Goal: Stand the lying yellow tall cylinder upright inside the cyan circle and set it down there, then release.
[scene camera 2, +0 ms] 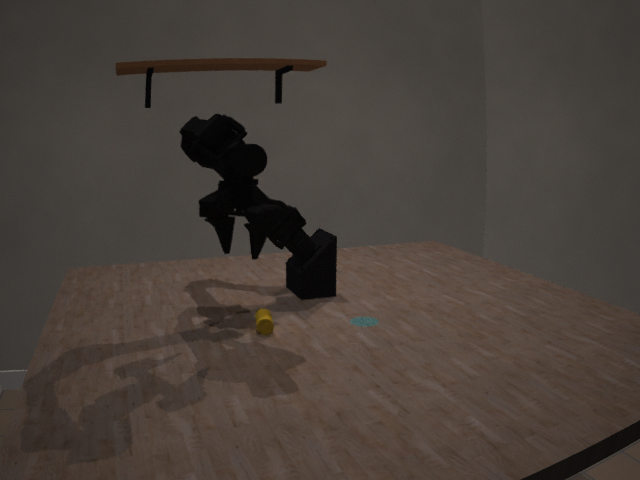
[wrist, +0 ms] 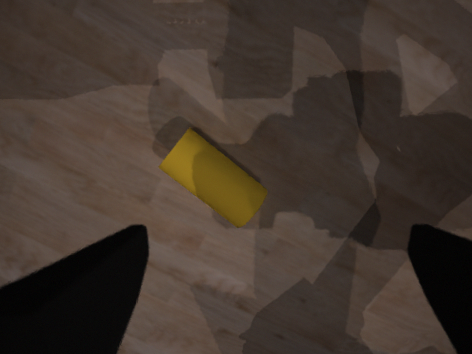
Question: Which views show my gripper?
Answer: Scene camera 2 and the wrist view: all of them.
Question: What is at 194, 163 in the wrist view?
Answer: A yellow tall cylinder.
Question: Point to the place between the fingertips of my gripper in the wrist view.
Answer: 278, 239
